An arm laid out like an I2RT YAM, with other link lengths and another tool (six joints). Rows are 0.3 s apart.
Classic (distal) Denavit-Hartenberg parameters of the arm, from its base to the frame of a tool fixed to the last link. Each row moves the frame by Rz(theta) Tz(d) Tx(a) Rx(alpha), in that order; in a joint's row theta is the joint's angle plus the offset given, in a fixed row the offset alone. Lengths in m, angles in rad.
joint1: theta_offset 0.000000; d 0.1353; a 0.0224; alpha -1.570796
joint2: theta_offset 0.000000; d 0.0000; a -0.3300; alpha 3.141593
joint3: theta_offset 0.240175; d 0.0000; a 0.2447; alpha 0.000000
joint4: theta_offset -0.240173; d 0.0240; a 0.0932; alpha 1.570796
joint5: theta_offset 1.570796; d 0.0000; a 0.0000; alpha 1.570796
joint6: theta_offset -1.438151; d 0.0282; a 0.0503; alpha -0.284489
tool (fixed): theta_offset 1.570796; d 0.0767; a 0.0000; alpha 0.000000
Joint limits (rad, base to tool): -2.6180..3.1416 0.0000..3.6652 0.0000..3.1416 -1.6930..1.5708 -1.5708..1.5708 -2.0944..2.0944
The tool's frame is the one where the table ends.
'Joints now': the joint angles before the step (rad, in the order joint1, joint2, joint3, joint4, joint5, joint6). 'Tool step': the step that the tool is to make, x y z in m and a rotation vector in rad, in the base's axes. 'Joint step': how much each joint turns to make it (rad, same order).
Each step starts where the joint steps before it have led.
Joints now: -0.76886, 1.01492, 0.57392, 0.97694, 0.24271, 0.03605
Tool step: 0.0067, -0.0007, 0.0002, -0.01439, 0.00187, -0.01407
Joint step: 0.02239, 0.03079, -0.00018, 0.04705, 0.02512, -0.02988
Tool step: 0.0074, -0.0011, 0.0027, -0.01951, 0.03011, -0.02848
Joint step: 0.01458, 0.02683, 0.01218, 0.02038, 0.01832, -0.05425
